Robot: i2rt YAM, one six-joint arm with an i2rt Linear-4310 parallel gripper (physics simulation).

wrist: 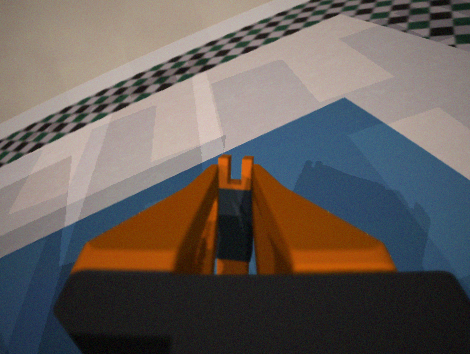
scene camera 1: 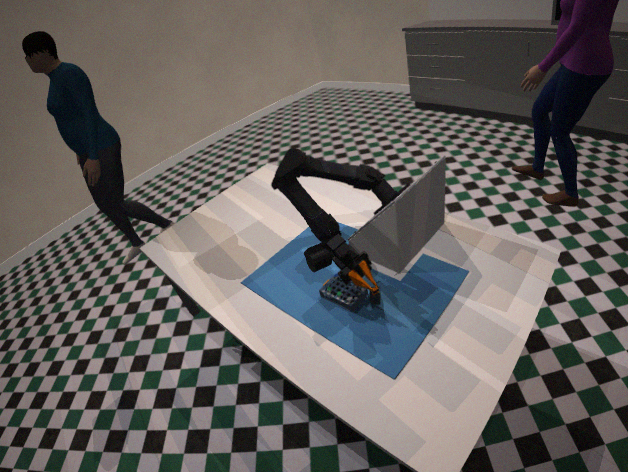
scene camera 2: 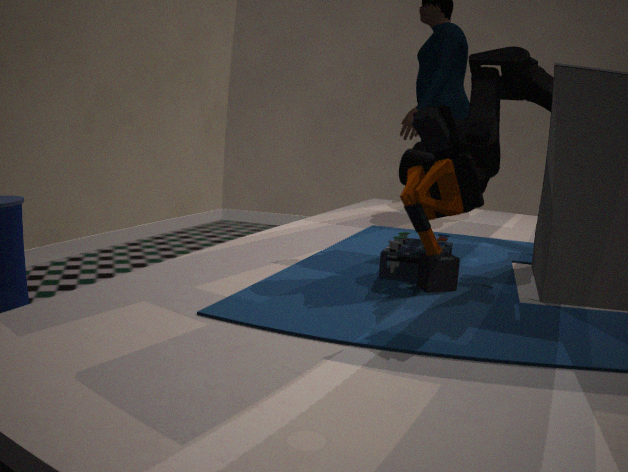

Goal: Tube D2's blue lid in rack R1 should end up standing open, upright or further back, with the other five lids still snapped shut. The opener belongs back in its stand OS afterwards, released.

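Note:
My gripper is shut on the opener, an orange tool with a dark grip and a forked end. The opener leans a little, and its lower end meets the top of the dark block-shaped stand OS in scene camera 2; how deep it sits cannot be told. Rack R1, a dark tray of tubes, is beside the stand. A green lid and a red lid show on it. Tube D2's blue lid cannot be made out, nor whether it is open or shut.
A blue mat lies under the rack and stand on the pale table. A tall grey panel stands close to the arm. Two people stand beyond the table.

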